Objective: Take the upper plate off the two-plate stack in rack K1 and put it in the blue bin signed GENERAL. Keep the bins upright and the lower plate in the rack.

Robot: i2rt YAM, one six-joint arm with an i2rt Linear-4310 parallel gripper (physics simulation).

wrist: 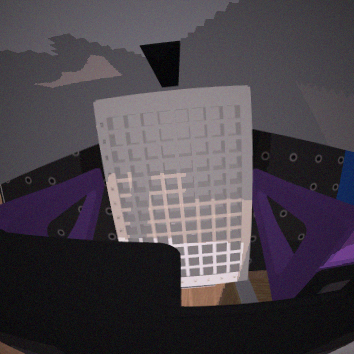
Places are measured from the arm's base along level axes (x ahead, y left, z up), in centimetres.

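Where they show: gripper, between the fingertips: (pixel 176 176).
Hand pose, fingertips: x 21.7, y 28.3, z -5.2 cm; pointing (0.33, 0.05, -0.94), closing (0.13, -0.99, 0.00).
Observation:
Each offset is from my fingertips to the centre of the thing. "spot": to the spot under its first point. Level surfaces: height alone.
A pale plate @(dx -1.2, dy -0.5, dz +0.8 cm) (pixel 172 145) with a grid of square wells fills the middle of the wrist view, its lower part brightly lit. My gripper (pixel 176 176) is wide open, with one purple finger to the left of the plate and one to the right. Dark gaps show between the fingers and the plate's sides at mid-height. A second plate under it cannot be made out. A small grey piece @(spot: dx -6.6, dy -5.6, dz +2.3 cm) (pixel 245 291) shows below the plate's lower right corner; whether it is part of rack K1 is unclear. The GENERAL sign does not show.
A black board @(dz -3.2 cm) (pixel 293 172) with round holes runs behind the fingers. A blue surface @(spot: dx +1.3, dy -14.8, dz -2.4 cm) (pixel 346 177) shows at the right edge; whether it is the bin is unclear. A black wedge shape (pixel 167 62) stands beyond the plate. Wooden surface @(dz -4.5 cm) (pixel 202 296) shows below the plate.

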